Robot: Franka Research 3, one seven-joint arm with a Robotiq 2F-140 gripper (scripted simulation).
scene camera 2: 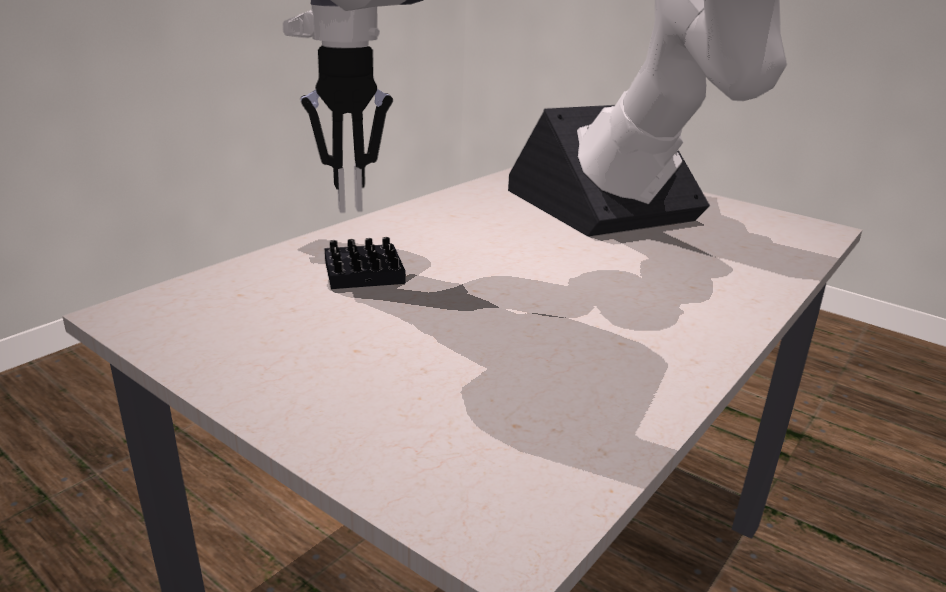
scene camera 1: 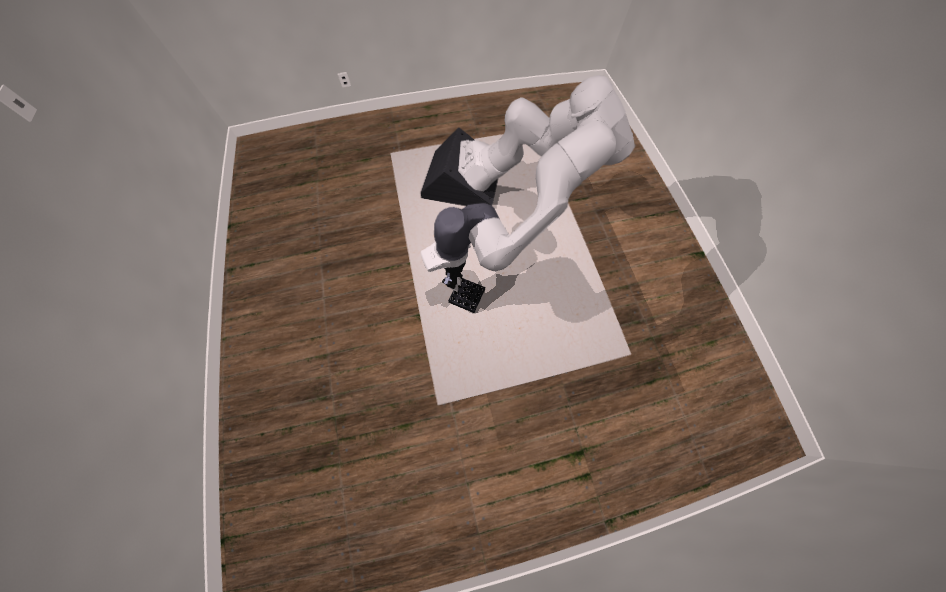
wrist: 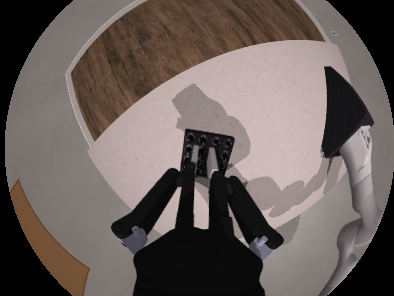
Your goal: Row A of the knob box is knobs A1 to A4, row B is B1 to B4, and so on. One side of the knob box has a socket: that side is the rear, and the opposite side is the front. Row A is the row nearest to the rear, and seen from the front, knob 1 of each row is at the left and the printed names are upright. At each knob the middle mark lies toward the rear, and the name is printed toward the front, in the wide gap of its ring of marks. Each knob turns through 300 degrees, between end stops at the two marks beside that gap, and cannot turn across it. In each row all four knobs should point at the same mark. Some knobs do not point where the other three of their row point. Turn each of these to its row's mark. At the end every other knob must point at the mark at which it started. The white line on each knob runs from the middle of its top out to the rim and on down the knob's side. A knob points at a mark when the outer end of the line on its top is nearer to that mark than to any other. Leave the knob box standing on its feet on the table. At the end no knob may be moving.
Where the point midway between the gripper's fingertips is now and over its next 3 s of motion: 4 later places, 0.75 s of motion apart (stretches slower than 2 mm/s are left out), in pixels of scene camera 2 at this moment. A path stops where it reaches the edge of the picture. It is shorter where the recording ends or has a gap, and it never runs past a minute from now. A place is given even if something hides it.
The gripper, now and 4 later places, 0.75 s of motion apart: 350, 209; 350, 218; 351, 233; 351, 237; 352, 244
